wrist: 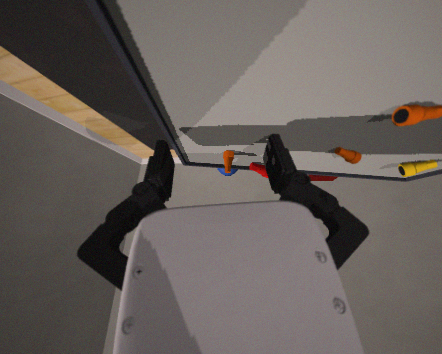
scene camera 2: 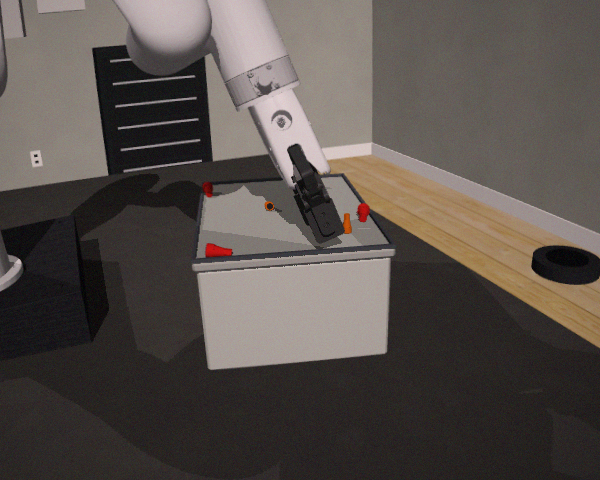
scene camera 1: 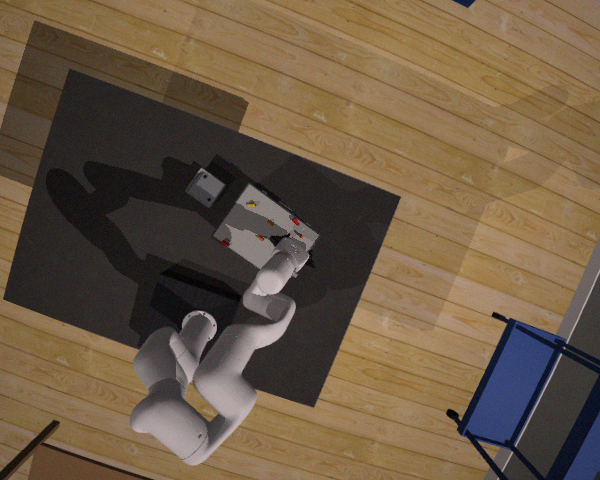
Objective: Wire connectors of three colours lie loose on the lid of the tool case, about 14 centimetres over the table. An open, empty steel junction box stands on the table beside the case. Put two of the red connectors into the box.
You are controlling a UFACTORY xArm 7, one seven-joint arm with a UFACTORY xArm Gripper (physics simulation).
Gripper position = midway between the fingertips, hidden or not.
Note:
In view: the gripper (scene camera 2: pixel 324 229), a steel junction box (scene camera 1: pixel 205 187) and a pale tool case (scene camera 2: pixel 280 298).
The gripper also shows in the wrist view (wrist: pixel 218 149). The pale tool case is seen too in the wrist view (wrist: pixel 214 83) and in scene camera 1 (scene camera 1: pixel 241 225).

